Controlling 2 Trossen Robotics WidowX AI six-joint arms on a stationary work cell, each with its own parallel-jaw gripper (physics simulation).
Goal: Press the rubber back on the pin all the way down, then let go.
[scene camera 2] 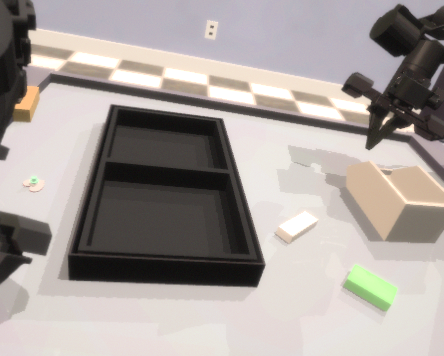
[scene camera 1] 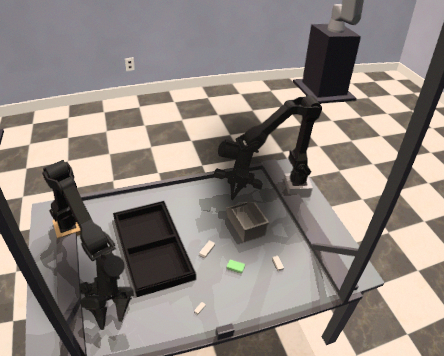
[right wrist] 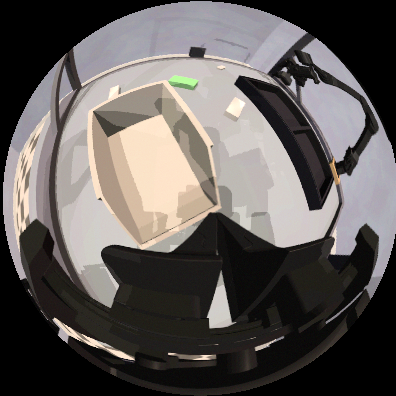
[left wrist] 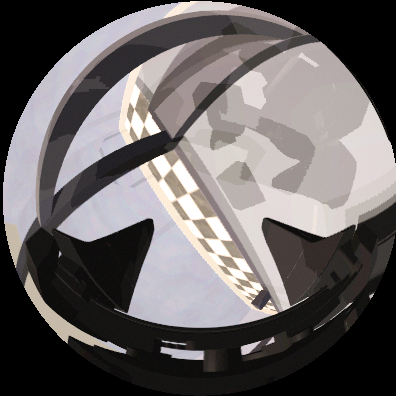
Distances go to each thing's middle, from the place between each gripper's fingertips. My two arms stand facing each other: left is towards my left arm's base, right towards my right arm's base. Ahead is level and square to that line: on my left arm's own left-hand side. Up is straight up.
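Labels:
For the black two-compartment tray point(scene camera 2: 164, 204), my left hand is 17 cm to the left of it, 33 cm short of it and 6 cm above it. The tan box point(scene camera 2: 396, 202) is 35 cm ahead of my left hand, 54 cm to the right of it and 4 cm below it.
My right hand, taken from the tan box, is 3 cm above it, 8 cm past it and 4 cm to the left of it. As for the black two-compartment tray, it is 34 cm to the left of my right hand, 11 cm behind it and 5 cm below it.

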